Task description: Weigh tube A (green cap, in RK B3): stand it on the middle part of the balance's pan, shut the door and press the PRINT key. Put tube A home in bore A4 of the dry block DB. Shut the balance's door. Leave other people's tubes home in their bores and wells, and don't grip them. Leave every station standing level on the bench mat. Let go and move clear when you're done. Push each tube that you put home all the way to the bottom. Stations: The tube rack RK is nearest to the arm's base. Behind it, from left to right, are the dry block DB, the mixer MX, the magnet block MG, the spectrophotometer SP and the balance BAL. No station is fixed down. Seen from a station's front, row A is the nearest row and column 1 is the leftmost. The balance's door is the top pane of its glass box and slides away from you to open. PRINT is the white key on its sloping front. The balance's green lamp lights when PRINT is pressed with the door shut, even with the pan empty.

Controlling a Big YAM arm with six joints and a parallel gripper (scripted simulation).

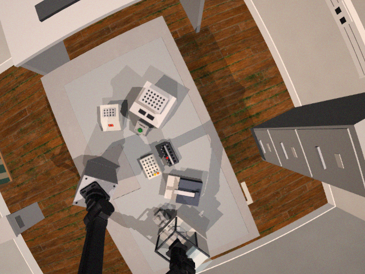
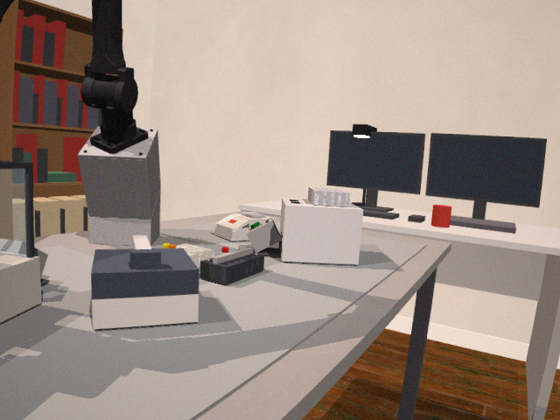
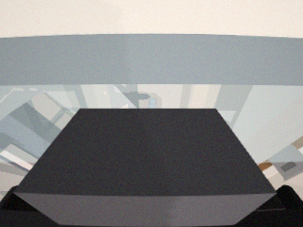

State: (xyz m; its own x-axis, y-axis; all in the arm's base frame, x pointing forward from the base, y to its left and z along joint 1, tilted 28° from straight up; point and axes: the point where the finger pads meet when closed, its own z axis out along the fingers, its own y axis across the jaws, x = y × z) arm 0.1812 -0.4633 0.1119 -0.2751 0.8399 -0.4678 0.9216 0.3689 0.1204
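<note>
The pale pan is 5 cm below my hand. Round my hand: spectrophotometer (21 cm to the left, 17 cm ahead, 6 cm below); tinted glass pane (8 cm to the right, 8 cm above, 3 cm ahead); white print key (14 cm to the left, 6 cm below, 4 cm behind).
</note>
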